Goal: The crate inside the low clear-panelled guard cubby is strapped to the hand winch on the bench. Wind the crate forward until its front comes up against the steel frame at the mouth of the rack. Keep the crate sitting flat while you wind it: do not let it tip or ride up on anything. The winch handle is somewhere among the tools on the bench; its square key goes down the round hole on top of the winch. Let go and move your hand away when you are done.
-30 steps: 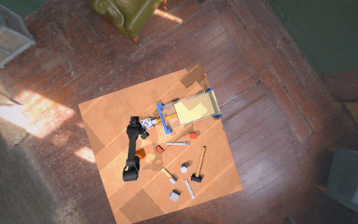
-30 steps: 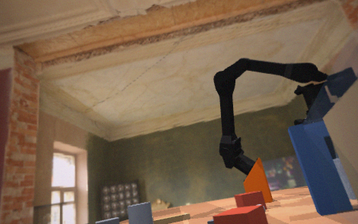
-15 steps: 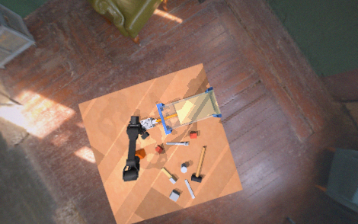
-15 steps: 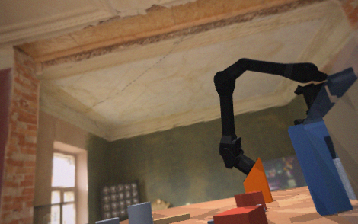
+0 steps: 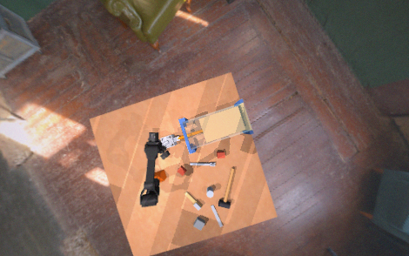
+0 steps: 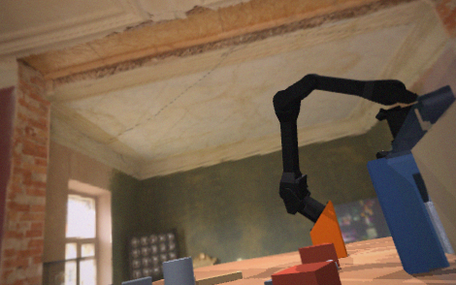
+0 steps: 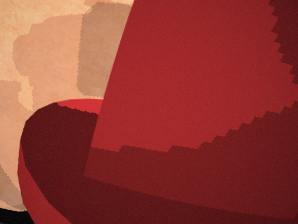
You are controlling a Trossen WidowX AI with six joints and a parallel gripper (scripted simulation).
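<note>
The red knob is 50 mm behind my gripper tip, 20 mm to the right of it and 50 mm above it. From my gripper tip the other things lie so: grey hand winch 30 mm ahead, 10 mm to the left, 60 mm below; then winch handle 20 mm behind, 10 mm to the right, 20 mm above; then clear-panelled guard cubby 450 mm ahead, 40 mm to the left, 30 mm above.
</note>
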